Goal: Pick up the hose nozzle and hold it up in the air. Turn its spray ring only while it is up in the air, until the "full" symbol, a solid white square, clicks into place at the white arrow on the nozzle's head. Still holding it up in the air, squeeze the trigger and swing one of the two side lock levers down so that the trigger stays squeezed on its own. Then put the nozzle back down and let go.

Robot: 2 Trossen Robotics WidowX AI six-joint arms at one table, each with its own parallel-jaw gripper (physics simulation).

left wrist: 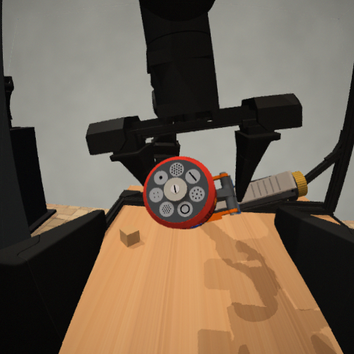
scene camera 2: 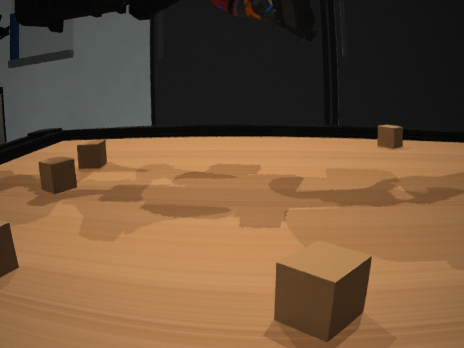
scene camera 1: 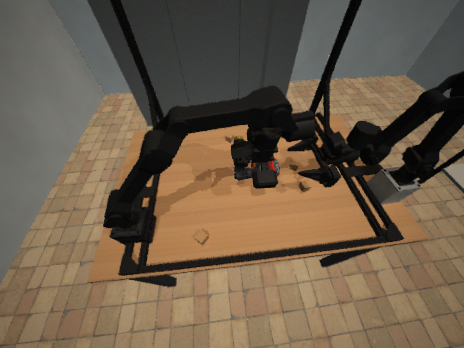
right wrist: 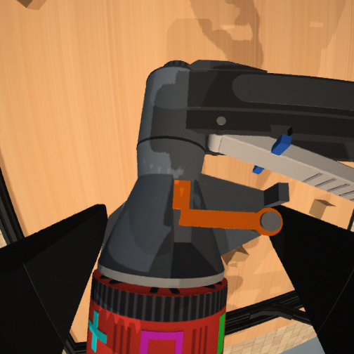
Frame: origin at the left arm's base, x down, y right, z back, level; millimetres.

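Seen in the pictures: left gripper, fingertip midpoint: (scene camera 1: pixel 292 161); right gripper, fingertip midpoint: (scene camera 2: pixel 259 7) (scene camera 1: pixel 256 168); left arm's base at its link origin: (scene camera 1: pixel 401 177); right arm's base at its link origin: (scene camera 1: pixel 128 221).
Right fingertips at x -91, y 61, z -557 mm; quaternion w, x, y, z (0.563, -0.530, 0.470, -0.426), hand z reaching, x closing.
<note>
Pixels of each thing's top centre, then the offset from my right fingertips to it. "spot": a spot on its surface instead. Level surfaces: height alone.
- hose nozzle at a spot on its surface: (scene camera 2: pixel 235 6) spot: dx -1, dy +4, dz +32 mm
- wooden table at its surface level: dx +210 mm
- large cube at its top centre: (scene camera 2: pixel 326 259) dx +176, dy +369, dz -42 mm
The hose nozzle (scene camera 1: pixel 272 167) (scene camera 2: pixel 235 6) (left wrist: pixel 175 192) (right wrist: pixel 160 225) is up in the air, its round spray face toward the left wrist camera. My right gripper (scene camera 1: pixel 254 175) (left wrist: pixel 200 204) (right wrist: pixel 186 211) is shut on the nozzle around its head. In the right wrist view the red spray ring (right wrist: pixel 160 320) shows a cyan cross, a magenta square outline and part of a green mark; no solid white square or white arrow shows. One orange lock lever (right wrist: pixel 220 220) lies along the head; the grey trigger (right wrist: pixel 310 170) stands apart from the handle. My left gripper (scene camera 1: pixel 295 161) (left wrist: pixel 191 217) is open and empty, facing the ring from a distance.
Small brown cubes lie on the wooden table (scene camera 1: pixel 225 220): one cube (scene camera 1: pixel 201 236) near the front, another cube (scene camera 1: pixel 304 186) below the left gripper. In scene camera 2, a large cube (scene camera 2: pixel 322 290) is in the foreground. A black frame (scene camera 1: pixel 270 253) borders the table.
</note>
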